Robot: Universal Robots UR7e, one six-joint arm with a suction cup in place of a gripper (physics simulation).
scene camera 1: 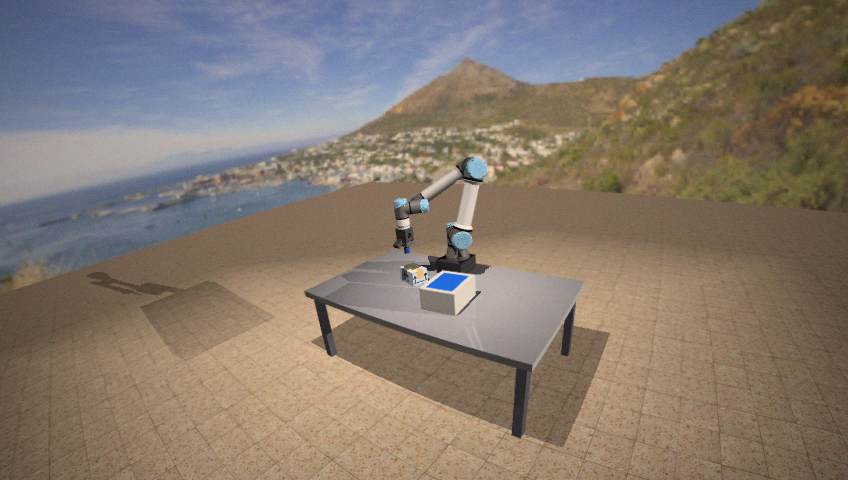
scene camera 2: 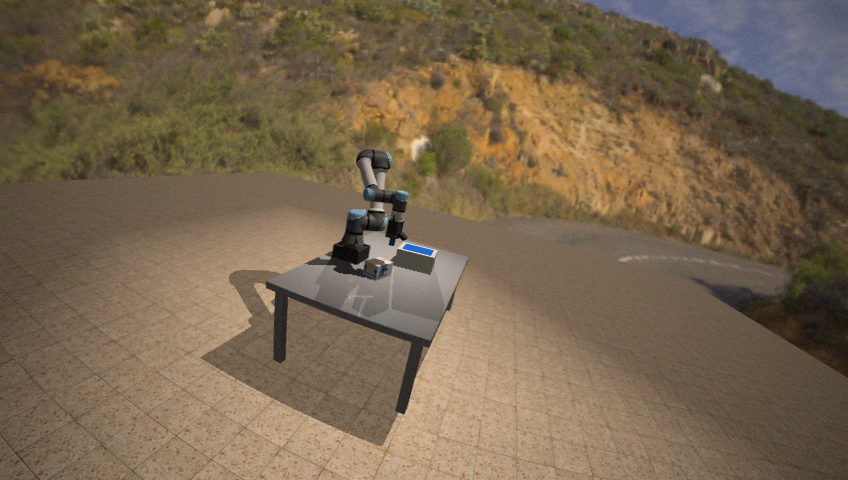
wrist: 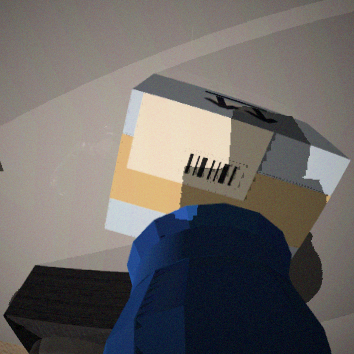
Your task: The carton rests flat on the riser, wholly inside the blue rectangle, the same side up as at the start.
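Seen in the pictures: hand at its tool point: (scene camera 1: 407, 252) (scene camera 2: 391, 244) (wrist: 209, 274); arm's base at its link origin: (scene camera 1: 457, 257) (scene camera 2: 352, 244).
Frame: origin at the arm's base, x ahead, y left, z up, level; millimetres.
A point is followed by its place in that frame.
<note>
The carton (scene camera 1: 414, 274) @[y -58, x 331, z -12 mm] (scene camera 2: 378, 268) @[y -199, x 318, z -14 mm] (wrist: 175, 135) @[y -88, x 318, z 0 mm] is light blue with a tan tape band, a cream barcode label on top and black arrow marks on its sides. It sits flat on the table, beside the riser and apart from it. The riser (scene camera 1: 439, 300) @[y 286, x 494, z -14 mm] (scene camera 2: 415, 262) @[y 148, x 408, z -29 mm] is a pale box with the blue rectangle (scene camera 1: 448, 281) @[y 245, x 374, z 34 mm] (scene camera 2: 417, 249) @[y 236, x 372, z 34 mm] on its top. My gripper (scene camera 1: 407, 250) (scene camera 2: 392, 242) (wrist: 210, 217), a blue suction cup, points down, with a gap above the carton. It is open and holds nothing. In the wrist view the cup hides the carton's near edge.
The grey table (scene camera 1: 517, 309) @[y 594, x 254, z -86 mm] (scene camera 2: 333, 294) @[y -543, x 263, z -86 mm] carries everything. The arm's black base (scene camera 1: 456, 263) @[y 63, x 89, z 0 mm] (scene camera 2: 351, 252) @[y -96, x 62, z -18 mm] (wrist: 75, 295) @[y 14, x 98, z -42 mm] stands at the table's edge, near the carton and the riser. The arm's shadow falls partly over the carton's top.
</note>
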